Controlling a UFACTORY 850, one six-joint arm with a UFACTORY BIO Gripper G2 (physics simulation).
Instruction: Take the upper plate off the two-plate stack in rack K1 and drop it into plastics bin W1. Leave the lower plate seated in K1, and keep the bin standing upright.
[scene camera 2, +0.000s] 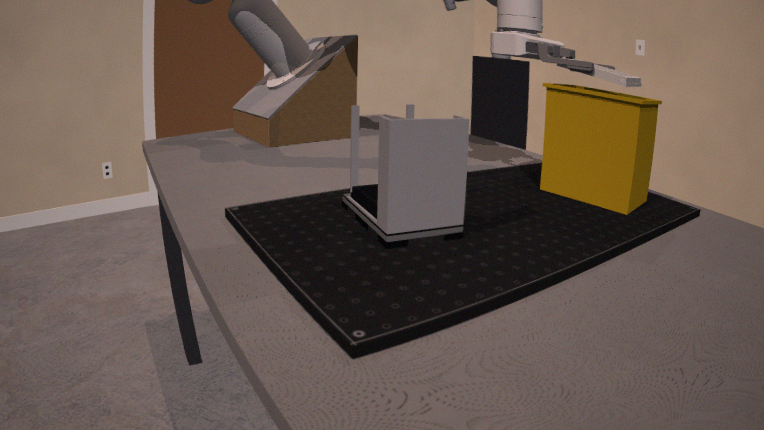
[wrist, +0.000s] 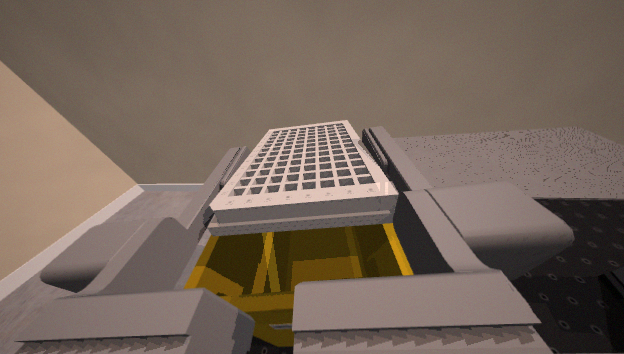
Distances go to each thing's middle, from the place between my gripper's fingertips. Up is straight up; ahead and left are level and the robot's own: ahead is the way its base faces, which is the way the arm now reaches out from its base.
The yellow plastics bin W1 (scene camera 2: 598, 148) lies 1 cm to the left of my hand and 13 cm below it. From my hand the other things lie so: pale gridded plate (wrist: 315, 176): 1 cm behind.
